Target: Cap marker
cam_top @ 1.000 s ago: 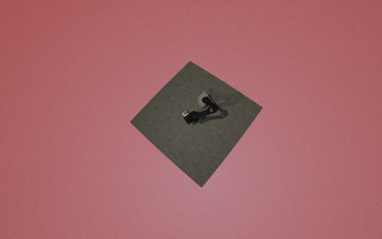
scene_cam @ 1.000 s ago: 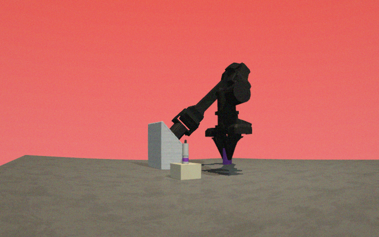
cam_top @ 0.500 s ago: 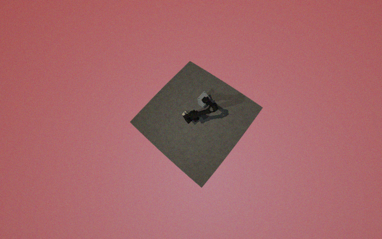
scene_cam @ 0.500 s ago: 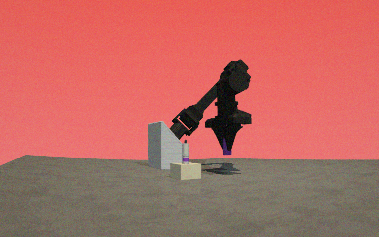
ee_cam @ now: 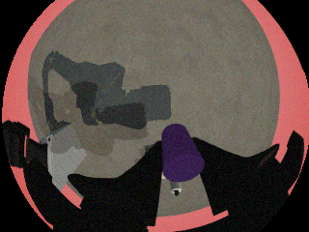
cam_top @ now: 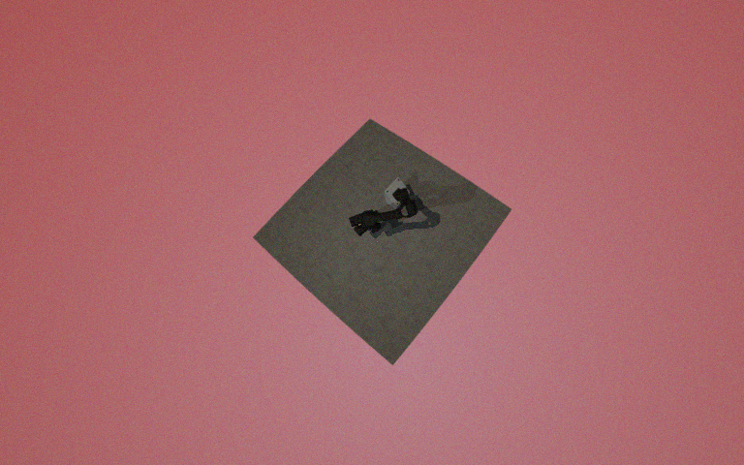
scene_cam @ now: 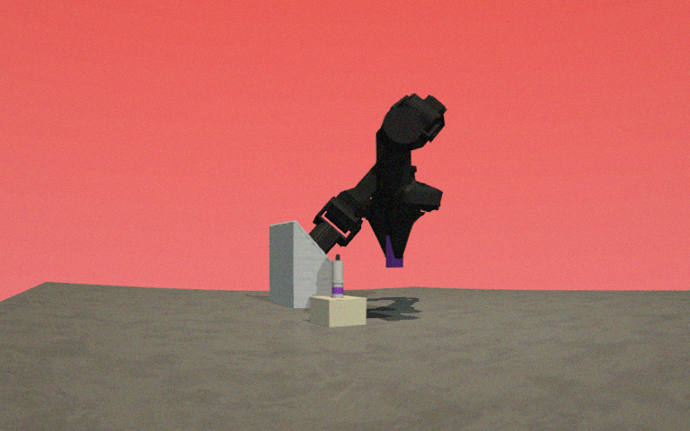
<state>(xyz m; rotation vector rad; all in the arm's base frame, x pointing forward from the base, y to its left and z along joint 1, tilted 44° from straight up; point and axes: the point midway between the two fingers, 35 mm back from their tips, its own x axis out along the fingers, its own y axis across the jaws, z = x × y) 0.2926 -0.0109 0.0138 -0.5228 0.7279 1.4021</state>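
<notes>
Now: the cream holder block 9 cm to the right of my gripper tip, 8 cm below it and 1 cm behind it. Round my gripper tip: purple cap 1 cm above.
</notes>
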